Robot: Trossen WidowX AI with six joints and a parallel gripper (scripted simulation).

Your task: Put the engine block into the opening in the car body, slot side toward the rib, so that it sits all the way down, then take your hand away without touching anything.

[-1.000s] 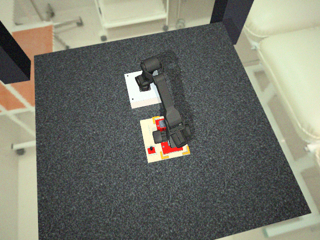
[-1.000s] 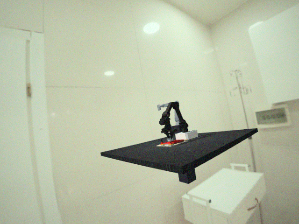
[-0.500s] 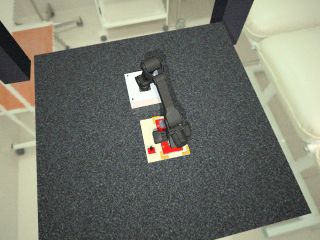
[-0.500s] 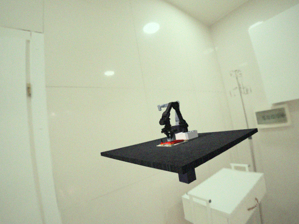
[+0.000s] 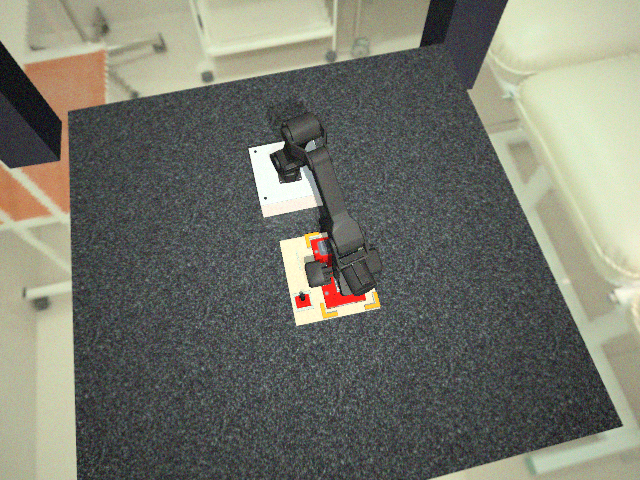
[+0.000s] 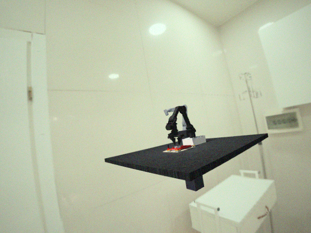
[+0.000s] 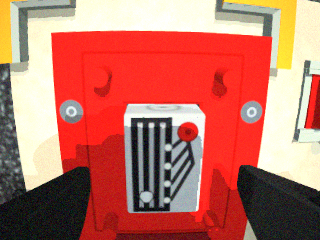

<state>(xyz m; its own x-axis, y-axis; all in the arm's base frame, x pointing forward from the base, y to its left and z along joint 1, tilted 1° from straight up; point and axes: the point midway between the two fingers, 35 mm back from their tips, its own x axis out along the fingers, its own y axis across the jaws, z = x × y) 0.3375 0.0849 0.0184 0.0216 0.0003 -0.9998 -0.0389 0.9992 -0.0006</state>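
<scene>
Now: gripper tip 30 mm above the engine block.
</scene>
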